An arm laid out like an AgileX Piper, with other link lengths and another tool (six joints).
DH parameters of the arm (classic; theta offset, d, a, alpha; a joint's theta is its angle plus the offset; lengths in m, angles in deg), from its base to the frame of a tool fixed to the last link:
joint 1: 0 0.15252 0 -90
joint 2: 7.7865 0 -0.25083 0
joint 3: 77.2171 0 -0.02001 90
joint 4: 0 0.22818 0 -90
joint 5: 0 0 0 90
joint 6: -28.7 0.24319 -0.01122 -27
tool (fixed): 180 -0.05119 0 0
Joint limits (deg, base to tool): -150..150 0..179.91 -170..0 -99.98..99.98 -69.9..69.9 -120..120
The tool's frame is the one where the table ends.
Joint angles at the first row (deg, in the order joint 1, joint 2, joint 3, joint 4, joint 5, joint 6):
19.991 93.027 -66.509 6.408 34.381 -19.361
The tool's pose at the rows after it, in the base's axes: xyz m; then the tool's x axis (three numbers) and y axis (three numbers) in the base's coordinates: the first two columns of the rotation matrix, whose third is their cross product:
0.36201 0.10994 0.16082 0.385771 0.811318 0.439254 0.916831 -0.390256 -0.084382
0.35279 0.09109 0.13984 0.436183 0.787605 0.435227 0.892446 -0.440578 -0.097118
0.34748 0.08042 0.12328 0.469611 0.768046 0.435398 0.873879 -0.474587 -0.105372
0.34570 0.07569 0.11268 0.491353 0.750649 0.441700 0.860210 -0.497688 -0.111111
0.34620 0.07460 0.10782 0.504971 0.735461 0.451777 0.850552 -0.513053 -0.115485
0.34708 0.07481 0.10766 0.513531 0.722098 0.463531 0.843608 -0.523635 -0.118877
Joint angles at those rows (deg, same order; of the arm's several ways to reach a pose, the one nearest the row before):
16.713 90.967 -58.581 6.484 29.542 -18.794
14.511 90.320 -52.453 6.964 24.715 -18.477
13.269 90.828 -48.480 7.606 20.524 -18.253
12.731 91.728 -46.354 8.533 17.422 -18.095
12.613 92.454 -45.570 9.544 15.614 -17.947
12.608 92.585 -45.419 10.516 14.922 -17.857

